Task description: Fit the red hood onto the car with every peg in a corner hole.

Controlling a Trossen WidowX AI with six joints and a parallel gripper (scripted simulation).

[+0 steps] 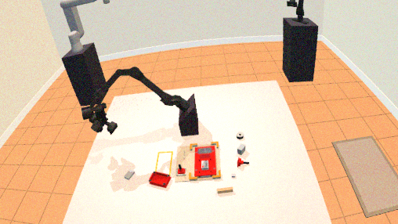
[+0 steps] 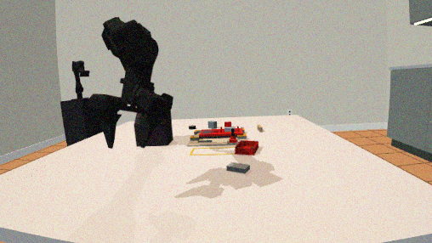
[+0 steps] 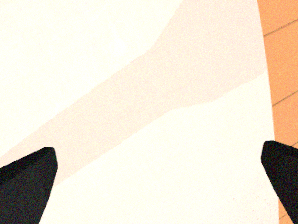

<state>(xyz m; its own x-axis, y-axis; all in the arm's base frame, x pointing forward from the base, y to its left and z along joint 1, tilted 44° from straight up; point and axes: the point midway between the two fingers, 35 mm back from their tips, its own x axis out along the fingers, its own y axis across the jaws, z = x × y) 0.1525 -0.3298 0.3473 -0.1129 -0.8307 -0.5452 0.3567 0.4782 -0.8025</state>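
My gripper tip is 350 mm to the right of the red hood, 270 mm short of it and 120 mm above it. From my gripper tip the other things lie so: orange-cornered jig 560 mm to the left, 160 mm ahead, 110 mm below; then grey engine block 590 mm to the left, 200 mm ahead, 100 mm below; then wooden block 680 mm to the left, 350 mm ahead, 110 mm below.
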